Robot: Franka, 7 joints.
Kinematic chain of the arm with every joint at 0, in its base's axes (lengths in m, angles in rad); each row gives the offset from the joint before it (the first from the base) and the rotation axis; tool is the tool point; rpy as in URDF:
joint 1: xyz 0 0 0.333 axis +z
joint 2: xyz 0 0 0 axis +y
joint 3: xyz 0 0 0.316 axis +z
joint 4: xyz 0.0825 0 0 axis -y
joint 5: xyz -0.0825 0 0.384 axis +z
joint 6: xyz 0 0 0 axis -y
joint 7: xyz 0.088 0 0 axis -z
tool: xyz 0 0 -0.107 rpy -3.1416 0 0
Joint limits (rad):
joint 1: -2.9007..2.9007
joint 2: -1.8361..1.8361
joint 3: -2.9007..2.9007
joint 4: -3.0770..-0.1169
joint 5: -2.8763..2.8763
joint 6: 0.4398..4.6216
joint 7: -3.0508..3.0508
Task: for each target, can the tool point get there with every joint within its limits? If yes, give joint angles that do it. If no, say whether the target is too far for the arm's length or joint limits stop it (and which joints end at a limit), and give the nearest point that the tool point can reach.
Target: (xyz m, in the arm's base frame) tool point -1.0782 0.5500 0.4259
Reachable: no: too far | nearest point -0.7620 0.3887 0.3987 | short by 0.356 m
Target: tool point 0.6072 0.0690 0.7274
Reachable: yes | joints -1.1594 0.3884 1.6172 -1.4385 2.2070 2.8589 0.0367
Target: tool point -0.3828 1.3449 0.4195
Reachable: no: too far | nearest point -0.2344 0.8235 0.3860 | short by 0.543 m
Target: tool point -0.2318 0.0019 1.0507
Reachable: yes | joints -1.8288 0.4488 -2.0816 -0.6481 2.0422 3.6966 -0.8764
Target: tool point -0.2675 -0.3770 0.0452
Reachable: yes | joints -1.0438 1.3407 -0.7111 -2.1722 -1.6079 1.5644 -0.9569
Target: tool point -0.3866 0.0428 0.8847
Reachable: yes | joints -2.1639 -0.4724 -0.4636 -1.6321 1.2782 3.6596 -0.7327
